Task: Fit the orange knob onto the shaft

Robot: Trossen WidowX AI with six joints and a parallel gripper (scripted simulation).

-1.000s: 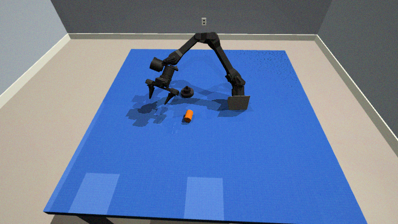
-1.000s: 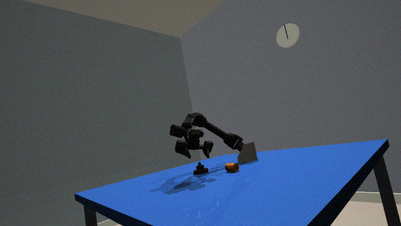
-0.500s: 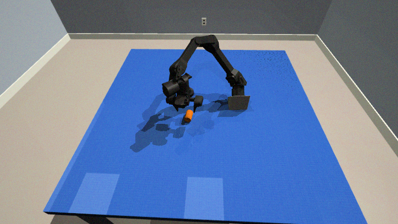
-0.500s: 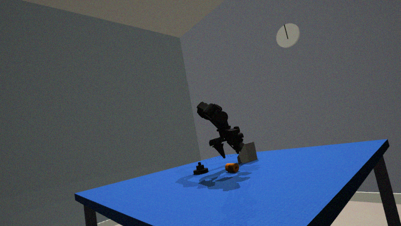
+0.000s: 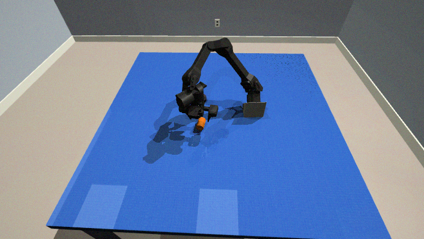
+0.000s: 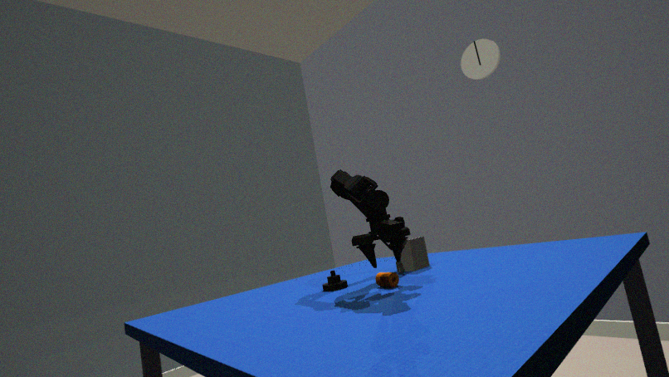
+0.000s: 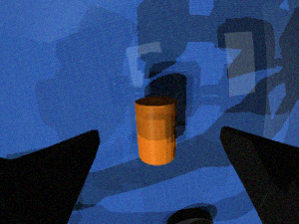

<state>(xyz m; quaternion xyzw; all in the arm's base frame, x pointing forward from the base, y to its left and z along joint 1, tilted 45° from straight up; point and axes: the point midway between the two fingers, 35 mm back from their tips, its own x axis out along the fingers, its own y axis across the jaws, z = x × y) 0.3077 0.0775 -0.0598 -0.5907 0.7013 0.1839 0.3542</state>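
The orange knob is 4 cm below my gripper tip, 1 cm to the right of it and 1 cm behind it. Also, from my gripper tip: dark round pedestal (23 cm to the right, 3 cm below, 1 cm behind).
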